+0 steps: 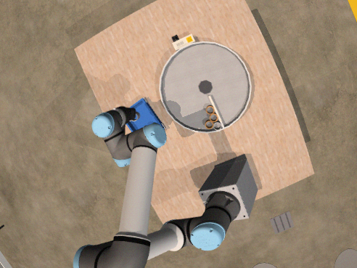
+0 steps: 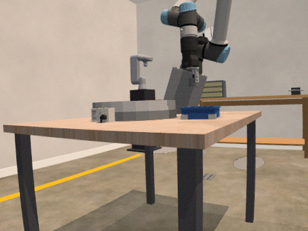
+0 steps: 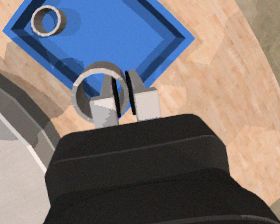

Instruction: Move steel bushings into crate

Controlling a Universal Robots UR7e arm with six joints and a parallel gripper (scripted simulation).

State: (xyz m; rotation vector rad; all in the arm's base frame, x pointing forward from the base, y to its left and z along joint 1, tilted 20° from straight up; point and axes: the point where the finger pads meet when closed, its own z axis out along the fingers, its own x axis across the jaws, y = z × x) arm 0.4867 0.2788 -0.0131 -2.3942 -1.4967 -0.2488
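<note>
Now: hand 15 cm above the blue crate and 5 cm past it. From my hand the other things lie so: grey turntable: 35 cm to the right, 12 cm below.
</note>
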